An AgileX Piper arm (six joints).
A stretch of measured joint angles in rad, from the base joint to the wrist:
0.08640 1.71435 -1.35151 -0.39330 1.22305 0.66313
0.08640 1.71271 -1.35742 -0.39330 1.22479 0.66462
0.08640 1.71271 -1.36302 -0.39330 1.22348 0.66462
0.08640 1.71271 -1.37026 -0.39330 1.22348 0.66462
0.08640 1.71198 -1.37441 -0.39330 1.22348 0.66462
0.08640 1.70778 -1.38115 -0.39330 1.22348 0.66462
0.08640 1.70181 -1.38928 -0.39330 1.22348 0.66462
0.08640 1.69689 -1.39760 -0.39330 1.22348 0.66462
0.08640 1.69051 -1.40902 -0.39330 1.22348 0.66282
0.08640 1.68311 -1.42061 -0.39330 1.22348 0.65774
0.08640 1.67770 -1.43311 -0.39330 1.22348 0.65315
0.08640 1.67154 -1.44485 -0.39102 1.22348 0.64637
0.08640 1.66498 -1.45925 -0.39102 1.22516 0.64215
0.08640 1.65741 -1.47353 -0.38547 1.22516 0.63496
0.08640 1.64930 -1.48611 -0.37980 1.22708 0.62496
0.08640 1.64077 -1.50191 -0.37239 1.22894 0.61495
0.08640 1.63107 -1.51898 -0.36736 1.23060 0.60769
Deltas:
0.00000 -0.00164 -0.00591 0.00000 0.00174 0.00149
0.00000 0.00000 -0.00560 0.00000 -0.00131 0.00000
0.00000 0.00000 -0.00724 0.00000 0.00000 0.00000
0.00000 -0.00073 -0.00415 0.00000 0.00000 0.00000
0.00000 -0.00420 -0.00674 0.00000 0.00000 0.00000
0.00000 -0.00597 -0.00813 0.00000 0.00000 0.00000
0.00000 -0.00492 -0.00832 0.00000 0.00000 0.00000
0.00000 -0.00638 -0.01142 0.00000 0.00000 -0.00180
0.00000 -0.00740 -0.01159 0.00000 0.00000 -0.00508
0.00000 -0.00541 -0.01250 0.00000 0.00000 -0.00459
0.00000 -0.00616 -0.01174 0.00228 0.00000 -0.00678
0.00000 -0.00656 -0.01440 0.00000 0.00168 -0.00422
0.00000 -0.00757 -0.01428 0.00555 0.00000 -0.00719
0.00000 -0.00811 -0.01258 0.00567 0.00192 -0.01000
0.00000 -0.00853 -0.01580 0.00741 0.00186 -0.01001
0.00000 -0.00970 -0.01707 0.00503 0.00166 -0.00726

